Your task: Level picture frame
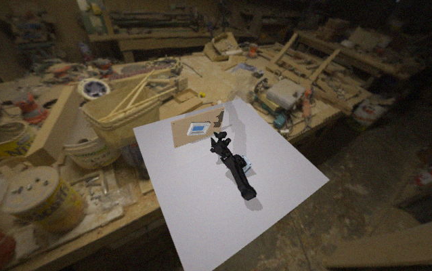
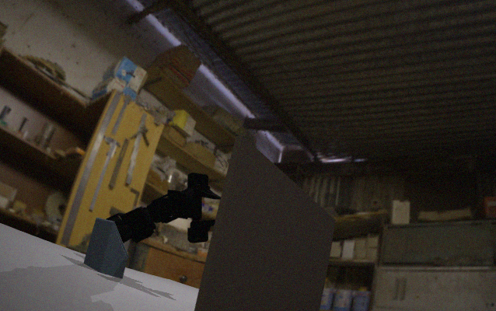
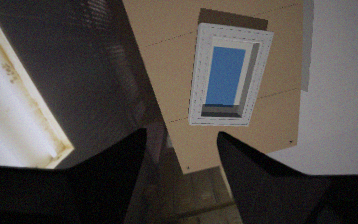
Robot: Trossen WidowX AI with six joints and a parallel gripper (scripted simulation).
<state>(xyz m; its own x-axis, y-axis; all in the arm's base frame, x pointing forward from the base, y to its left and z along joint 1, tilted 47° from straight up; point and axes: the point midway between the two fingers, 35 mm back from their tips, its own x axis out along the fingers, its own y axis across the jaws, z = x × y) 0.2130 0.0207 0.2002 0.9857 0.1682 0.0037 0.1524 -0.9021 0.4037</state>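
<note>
Now: gripper tip 19 cm short of the picture frame, 4 cm to the right of it and 9 cm above it. Also, from my gripper tip: board 20 cm ahead, 3 cm to the left, 10 cm below.
</note>
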